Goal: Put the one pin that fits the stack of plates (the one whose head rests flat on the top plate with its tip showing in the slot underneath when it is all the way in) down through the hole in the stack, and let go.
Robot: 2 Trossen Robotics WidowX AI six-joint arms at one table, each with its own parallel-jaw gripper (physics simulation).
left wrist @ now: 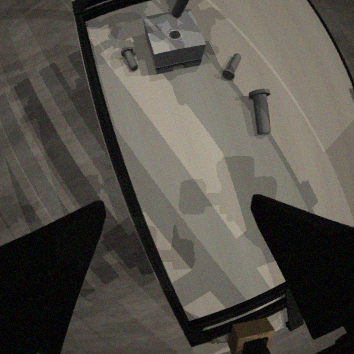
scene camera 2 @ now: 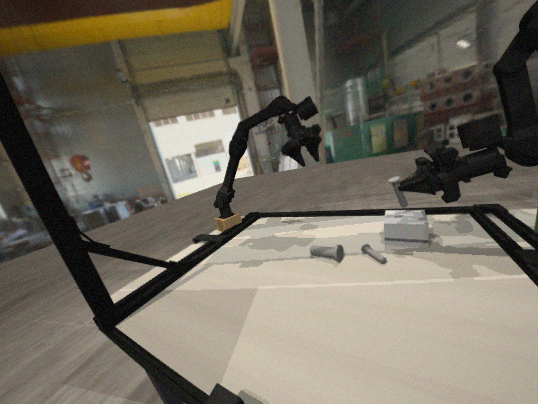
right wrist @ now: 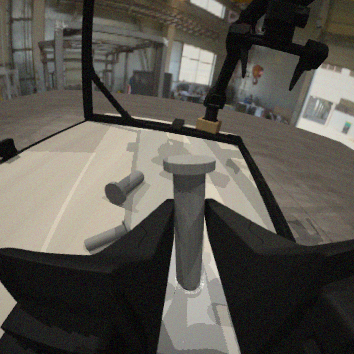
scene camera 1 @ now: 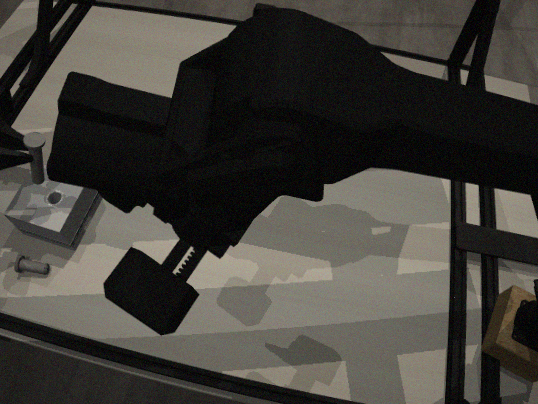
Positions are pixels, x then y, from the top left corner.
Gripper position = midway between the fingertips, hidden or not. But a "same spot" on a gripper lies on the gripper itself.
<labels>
my left gripper: left wrist; scene camera 2 311,164; right wrist; scene camera 1 187,241
same spot on my left gripper: (left wrist: pixel 51 262) = (right wrist: pixel 297 66)
</labels>
